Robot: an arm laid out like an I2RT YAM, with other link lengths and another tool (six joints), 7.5 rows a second.
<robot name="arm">
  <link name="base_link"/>
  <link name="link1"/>
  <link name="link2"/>
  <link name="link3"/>
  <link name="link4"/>
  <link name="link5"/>
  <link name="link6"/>
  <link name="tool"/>
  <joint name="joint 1" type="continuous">
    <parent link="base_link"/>
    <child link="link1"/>
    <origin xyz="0 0 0.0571"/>
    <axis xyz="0 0 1"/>
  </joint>
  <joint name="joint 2" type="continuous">
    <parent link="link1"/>
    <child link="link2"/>
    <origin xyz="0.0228 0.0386 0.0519"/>
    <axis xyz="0 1 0"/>
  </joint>
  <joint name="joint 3" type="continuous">
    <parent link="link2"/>
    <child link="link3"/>
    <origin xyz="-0.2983 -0.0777 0"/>
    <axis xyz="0 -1 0"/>
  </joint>
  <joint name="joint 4" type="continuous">
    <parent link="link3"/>
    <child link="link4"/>
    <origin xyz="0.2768 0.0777 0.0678"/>
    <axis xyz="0 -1 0"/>
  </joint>
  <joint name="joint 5" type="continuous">
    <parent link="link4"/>
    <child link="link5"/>
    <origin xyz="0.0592 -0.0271 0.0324"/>
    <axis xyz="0 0 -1"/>
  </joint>
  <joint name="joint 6" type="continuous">
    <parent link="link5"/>
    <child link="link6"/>
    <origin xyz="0.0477 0 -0.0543"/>
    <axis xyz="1 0 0"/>
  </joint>
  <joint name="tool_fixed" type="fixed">
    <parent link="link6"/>
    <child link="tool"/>
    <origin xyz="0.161 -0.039 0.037" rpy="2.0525 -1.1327 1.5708"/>
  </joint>
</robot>
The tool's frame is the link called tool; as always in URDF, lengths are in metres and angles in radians. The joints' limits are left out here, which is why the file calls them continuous.
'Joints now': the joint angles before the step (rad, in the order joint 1, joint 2, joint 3, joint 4, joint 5, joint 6). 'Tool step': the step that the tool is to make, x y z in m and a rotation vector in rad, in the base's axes. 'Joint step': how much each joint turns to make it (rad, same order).
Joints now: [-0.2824 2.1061 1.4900 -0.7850 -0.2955 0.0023]
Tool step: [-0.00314 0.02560 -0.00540 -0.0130 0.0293 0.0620]
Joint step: [0.0555 0.0023 -0.0099 -0.0157 0.0187 -0.0099]
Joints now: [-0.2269 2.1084 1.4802 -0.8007 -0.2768 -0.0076]
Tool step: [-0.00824 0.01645 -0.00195 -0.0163 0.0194 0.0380]
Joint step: [0.0379 -0.0181 -0.0316 -0.0029 0.0198 -0.0029]
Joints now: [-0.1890 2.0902 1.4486 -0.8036 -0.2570 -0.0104]
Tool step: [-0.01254 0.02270 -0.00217 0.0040 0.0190 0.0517]
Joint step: [0.0410 -0.0276 -0.0479 -0.0019 -0.0020 -0.0109]
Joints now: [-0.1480 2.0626 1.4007 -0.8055 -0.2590 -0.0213]
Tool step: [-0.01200 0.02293 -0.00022 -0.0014 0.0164 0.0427]
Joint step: [0.0484 -0.0291 -0.0424 -0.0014 0.0039 0.0056]
